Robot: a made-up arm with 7 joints. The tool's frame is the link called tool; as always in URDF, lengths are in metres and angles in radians. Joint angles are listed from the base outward. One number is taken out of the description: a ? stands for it. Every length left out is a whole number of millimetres.
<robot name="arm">
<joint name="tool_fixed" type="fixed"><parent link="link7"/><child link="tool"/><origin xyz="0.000 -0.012 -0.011" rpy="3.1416 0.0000 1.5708"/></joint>
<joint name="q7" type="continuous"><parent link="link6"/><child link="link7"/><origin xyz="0.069 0.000 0.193" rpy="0.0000 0.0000 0.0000"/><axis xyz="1 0 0"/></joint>
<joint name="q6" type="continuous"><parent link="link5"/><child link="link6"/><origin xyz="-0.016 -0.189 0.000" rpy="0.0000 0.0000 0.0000"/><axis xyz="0 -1 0"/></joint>
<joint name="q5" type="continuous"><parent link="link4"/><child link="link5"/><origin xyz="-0.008 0.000 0.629" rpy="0.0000 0.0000 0.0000"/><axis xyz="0 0 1"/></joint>
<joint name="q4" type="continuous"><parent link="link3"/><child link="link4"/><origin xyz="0.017 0.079 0.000" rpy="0.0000 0.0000 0.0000"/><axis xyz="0 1 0"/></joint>
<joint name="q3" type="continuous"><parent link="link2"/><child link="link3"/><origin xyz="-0.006 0.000 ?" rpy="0.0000 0.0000 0.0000"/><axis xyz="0 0 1"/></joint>
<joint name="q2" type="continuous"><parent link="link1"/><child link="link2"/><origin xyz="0.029 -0.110 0.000" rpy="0.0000 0.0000 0.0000"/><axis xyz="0 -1 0"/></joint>
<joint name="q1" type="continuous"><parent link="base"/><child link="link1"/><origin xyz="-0.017 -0.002 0.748" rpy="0.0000 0.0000 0.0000"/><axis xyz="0 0 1"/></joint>
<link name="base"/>
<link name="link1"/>
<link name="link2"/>
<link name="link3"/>
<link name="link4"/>
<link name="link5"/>
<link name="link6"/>
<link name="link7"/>
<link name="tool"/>
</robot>
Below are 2 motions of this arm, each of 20 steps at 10 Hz.
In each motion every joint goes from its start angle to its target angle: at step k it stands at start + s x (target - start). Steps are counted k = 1, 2, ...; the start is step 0. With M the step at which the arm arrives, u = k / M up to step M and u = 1 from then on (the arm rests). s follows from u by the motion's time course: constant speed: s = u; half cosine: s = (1 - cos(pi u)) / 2; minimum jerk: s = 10 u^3 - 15 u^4 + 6 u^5.
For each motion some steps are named. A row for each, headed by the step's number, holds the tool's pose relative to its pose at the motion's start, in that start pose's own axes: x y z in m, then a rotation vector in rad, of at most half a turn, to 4 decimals.
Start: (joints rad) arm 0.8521 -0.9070 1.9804 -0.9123 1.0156 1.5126 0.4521
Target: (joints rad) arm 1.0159 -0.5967 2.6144 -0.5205 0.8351 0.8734 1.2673
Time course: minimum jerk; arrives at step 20
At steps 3, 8, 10, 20:
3: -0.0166 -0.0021 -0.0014 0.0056 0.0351 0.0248
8: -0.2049 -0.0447 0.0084 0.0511 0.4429 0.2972
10: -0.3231 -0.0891 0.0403 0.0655 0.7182 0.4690
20: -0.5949 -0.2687 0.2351 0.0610 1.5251 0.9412

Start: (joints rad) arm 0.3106 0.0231 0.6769 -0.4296 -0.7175 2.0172 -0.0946
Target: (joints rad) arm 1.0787 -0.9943 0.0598 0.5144 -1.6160 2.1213 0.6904
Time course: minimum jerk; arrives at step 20
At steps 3, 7, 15, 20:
3: 0.0208 -0.0081 0.0354 0.0406 0.0043 -0.0315
7: 0.2197 -0.1359 0.2950 0.3596 0.0923 -0.2986
15: 0.9902 -1.0797 0.2664 1.1826 0.8536 -1.3779
20: 1.0476 -1.2287 0.1106 1.2566 1.0023 -1.5885

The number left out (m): 0.450
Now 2 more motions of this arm.
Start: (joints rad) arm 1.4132 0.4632 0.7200 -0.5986 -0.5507 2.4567 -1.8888
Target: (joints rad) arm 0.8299 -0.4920 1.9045 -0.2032 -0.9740 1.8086 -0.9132
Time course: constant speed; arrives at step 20
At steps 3, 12, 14, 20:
3: 0.1179 -0.0957 -0.0362 -0.0949 0.1282 -0.3016
12: 0.3874 -0.4704 0.0371 -0.0484 0.3257 -1.1869
14: 0.4220 -0.5518 0.0961 0.0386 0.3284 -1.3547
20: 0.4598 -0.7379 0.3471 0.4542 0.2677 -1.7106

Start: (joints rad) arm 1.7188 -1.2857 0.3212 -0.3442 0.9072 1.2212 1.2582
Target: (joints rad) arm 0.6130 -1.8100 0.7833 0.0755 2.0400 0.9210 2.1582
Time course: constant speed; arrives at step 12
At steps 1, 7, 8, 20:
1: 0.0063 -0.0474 -0.1173 -0.0667 0.1799 -0.0104
7: 0.0279 -0.5331 -0.6234 -0.1664 1.2798 -0.4776
8: 0.0249 -0.6270 -0.6691 -0.1025 1.4458 -0.6049
20: 0.0031 -0.9784 -0.7594 0.4775 1.9467 -1.1320

